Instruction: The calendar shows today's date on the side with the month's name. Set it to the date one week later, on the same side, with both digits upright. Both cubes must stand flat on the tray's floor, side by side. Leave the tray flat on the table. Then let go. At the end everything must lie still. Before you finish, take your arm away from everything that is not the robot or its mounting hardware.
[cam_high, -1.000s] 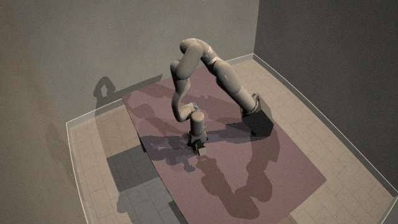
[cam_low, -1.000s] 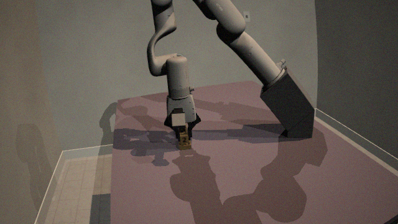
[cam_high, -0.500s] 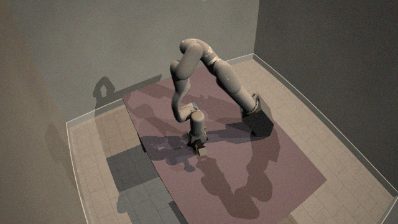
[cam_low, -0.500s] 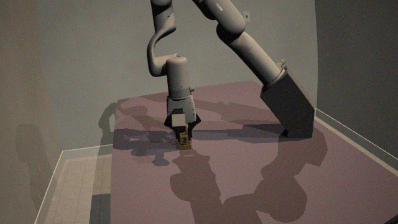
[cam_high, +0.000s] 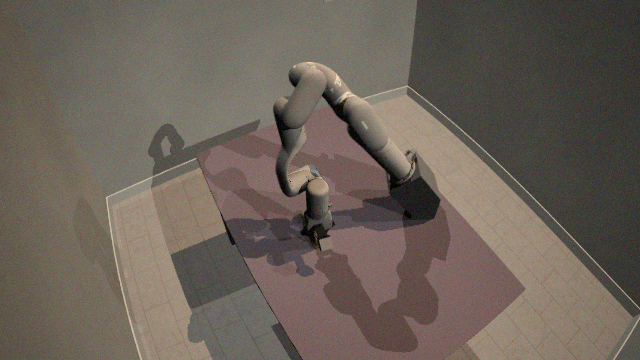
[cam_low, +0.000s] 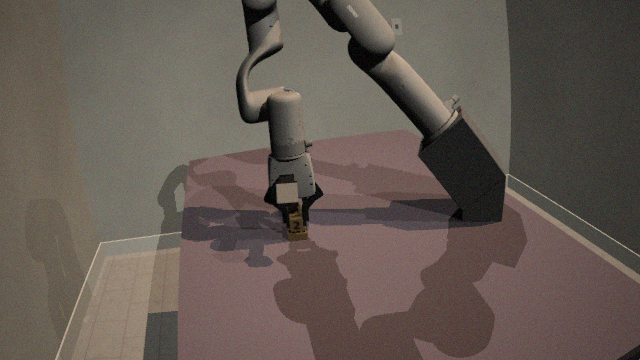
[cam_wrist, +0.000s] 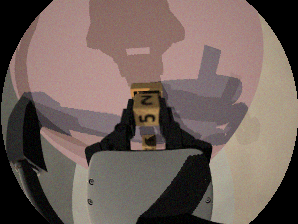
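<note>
Right now my hand is 10 mm above the yellow digit cube. The rest, counted from my hand: tray (10 mm behind, 20 mm to the right, 40 mm below).
</note>
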